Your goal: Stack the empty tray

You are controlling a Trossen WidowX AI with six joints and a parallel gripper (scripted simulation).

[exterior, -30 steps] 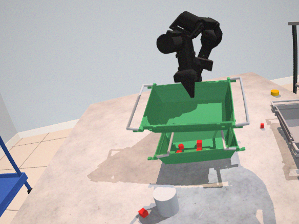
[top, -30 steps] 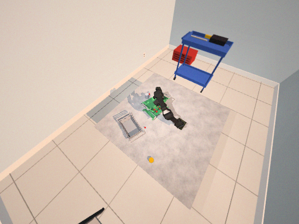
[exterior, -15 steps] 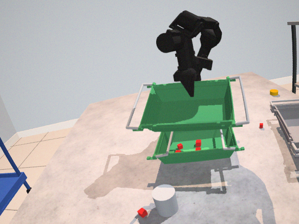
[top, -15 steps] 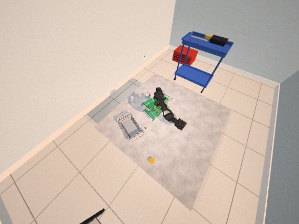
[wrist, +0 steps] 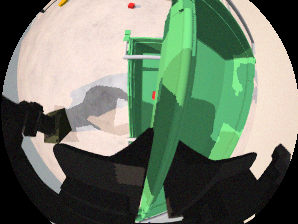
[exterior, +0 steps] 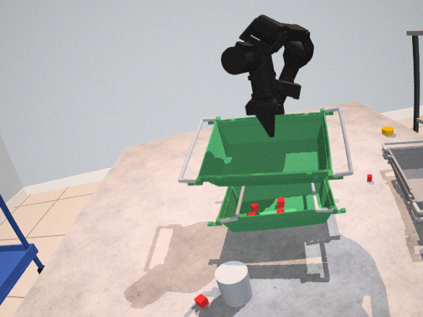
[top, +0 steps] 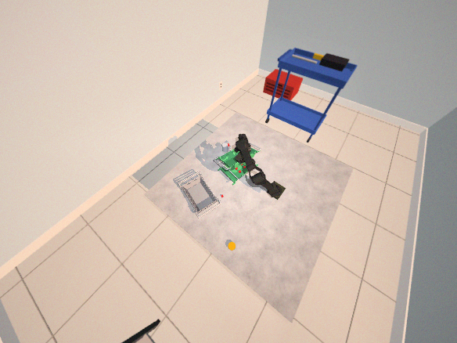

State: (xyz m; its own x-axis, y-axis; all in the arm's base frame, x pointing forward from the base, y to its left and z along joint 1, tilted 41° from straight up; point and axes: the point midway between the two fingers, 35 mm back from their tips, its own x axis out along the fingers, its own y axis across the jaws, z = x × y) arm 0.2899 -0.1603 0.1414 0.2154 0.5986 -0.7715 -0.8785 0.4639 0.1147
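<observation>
My gripper tip is 7 cm short of the green tray, 3 cm to the left of it and 1 cm below it. Also, from my gripper tip: disc 20 cm behind, 55 cm to the left, 17 cm below.
</observation>
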